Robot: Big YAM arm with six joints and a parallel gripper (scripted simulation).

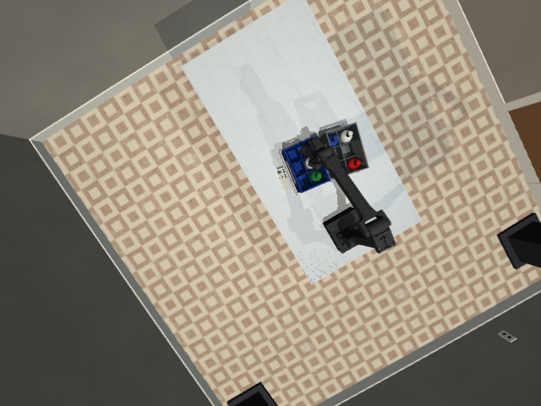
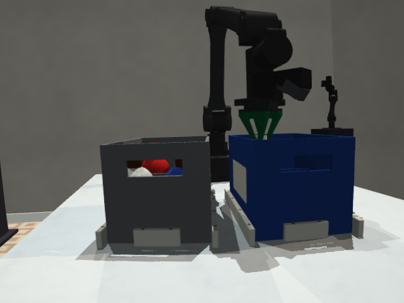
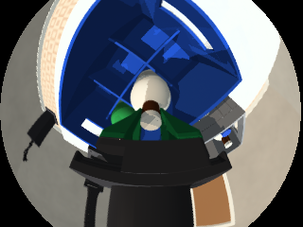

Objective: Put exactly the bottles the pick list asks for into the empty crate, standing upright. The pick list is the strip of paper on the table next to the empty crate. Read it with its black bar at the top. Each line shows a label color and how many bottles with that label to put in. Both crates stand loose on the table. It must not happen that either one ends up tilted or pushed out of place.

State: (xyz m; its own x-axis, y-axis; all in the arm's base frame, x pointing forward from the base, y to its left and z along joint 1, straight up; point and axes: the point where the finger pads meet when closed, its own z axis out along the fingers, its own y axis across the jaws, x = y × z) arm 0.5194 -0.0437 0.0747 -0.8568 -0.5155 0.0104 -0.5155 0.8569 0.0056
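Right now my hand is 60 mm above the white bottle. The rest, counted from my hand: green bottle: 90 mm behind, 70 mm below, 20 mm to the left; then blue bottle: 180 mm to the right, 70 mm below, 40 mm ahead; then blue crate: 80 mm below, 40 mm to the left.
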